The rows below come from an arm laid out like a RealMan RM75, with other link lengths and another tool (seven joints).
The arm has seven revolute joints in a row. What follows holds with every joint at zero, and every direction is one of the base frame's.
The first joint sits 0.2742 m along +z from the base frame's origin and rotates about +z.
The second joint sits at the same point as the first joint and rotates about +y.
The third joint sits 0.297 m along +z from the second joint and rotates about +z.
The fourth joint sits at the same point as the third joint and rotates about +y.
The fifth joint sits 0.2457 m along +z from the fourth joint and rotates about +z.
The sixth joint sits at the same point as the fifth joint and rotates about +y.
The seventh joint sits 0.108 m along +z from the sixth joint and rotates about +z.
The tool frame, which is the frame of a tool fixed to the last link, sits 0.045 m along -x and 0.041 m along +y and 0.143 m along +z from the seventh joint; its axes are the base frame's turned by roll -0.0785, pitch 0 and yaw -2.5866 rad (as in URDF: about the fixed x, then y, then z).
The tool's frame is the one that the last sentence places.
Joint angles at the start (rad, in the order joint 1, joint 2, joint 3, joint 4, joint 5, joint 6, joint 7):
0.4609, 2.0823, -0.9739, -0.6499, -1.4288, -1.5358, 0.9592
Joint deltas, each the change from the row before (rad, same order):
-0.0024, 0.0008, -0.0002, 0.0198, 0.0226, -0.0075, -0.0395
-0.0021, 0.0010, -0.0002, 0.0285, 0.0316, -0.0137, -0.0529
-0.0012, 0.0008, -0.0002, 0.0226, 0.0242, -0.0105, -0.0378
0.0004, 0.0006, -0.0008, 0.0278, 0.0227, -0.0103, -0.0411
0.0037, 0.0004, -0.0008, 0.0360, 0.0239, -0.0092, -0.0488
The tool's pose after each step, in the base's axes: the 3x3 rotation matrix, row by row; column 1 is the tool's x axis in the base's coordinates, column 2 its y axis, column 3 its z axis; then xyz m. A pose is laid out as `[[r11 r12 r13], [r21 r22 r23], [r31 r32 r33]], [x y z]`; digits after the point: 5 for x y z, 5 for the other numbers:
[[-0.50254 0.58610 -0.63556], [0.33143 0.80957 0.48451], [0.79850 0.03284 -0.60109]], [0.15982 0.37753 -0.03471]
[[-0.49210 0.57395 -0.65454], [0.29888 0.81756 0.49220], [0.81762 0.04658 -0.57386]], [0.16060 0.37402 -0.03406]
[[-0.48191 0.56717 -0.66790], [0.27600 0.82170 0.49864], [0.83162 0.05596 -0.55252]], [0.16120 0.37159 -0.03349]
[[-0.47259 0.56127 -0.67944], [0.25420 0.82501 0.50471], [0.84383 0.06580 -0.53257]], [0.16222 0.36901 -0.03413]
[[-0.46359 0.55618 -0.68974], [0.23025 0.82732 0.51237], [0.85561 0.07872 -0.51160]], [0.16340 0.36687 -0.03599]

